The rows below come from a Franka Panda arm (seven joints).
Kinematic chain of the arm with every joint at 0, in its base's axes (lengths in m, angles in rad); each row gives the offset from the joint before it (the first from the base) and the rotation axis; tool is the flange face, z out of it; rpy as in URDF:
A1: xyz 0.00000 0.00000 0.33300 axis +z
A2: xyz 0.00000 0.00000 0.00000 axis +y
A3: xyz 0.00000 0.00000 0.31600 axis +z
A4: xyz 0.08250 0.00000 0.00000 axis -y
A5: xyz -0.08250 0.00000 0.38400 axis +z
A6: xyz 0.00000 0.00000 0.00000 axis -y
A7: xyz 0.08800 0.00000 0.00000 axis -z
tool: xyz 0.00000 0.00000 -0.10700 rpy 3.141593 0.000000 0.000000
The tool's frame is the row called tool.
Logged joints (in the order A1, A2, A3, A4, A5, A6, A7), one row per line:
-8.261 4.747 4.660 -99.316 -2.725 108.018 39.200
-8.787 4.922 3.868 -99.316 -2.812 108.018 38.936
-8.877 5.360 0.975 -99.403 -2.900 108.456 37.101
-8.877 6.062 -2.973 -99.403 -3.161 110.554 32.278
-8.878 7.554 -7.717 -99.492 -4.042 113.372 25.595
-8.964 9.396 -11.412 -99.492 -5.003 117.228 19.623
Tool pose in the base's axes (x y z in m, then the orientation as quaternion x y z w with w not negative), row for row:
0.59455 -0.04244 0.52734 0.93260 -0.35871 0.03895 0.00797
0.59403 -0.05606 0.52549 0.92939 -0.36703 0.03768 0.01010
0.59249 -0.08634 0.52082 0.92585 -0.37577 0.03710 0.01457
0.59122 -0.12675 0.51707 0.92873 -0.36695 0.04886 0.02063
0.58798 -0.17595 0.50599 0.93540 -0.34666 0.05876 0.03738
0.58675 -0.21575 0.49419 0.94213 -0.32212 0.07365 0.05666
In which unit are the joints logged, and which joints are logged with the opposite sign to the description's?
The joints are logged in degrees. Opposite sign: none.
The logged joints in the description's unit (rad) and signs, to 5 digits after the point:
-0.14418 0.08285 0.08133 -1.73339 -0.04756 1.88527 0.68417
-0.15336 0.08591 0.06751 -1.73339 -0.04908 1.88527 0.67956
-0.15493 0.09355 0.01702 -1.73491 -0.05061 1.89291 0.64753
-0.15493 0.10580 -0.05189 -1.73491 -0.05517 1.92953 0.56336
-0.15495 0.13184 -0.13469 -1.73646 -0.07055 1.97871 0.44672
-0.15645 0.16399 -0.19918 -1.73646 -0.08732 2.04601 0.34249

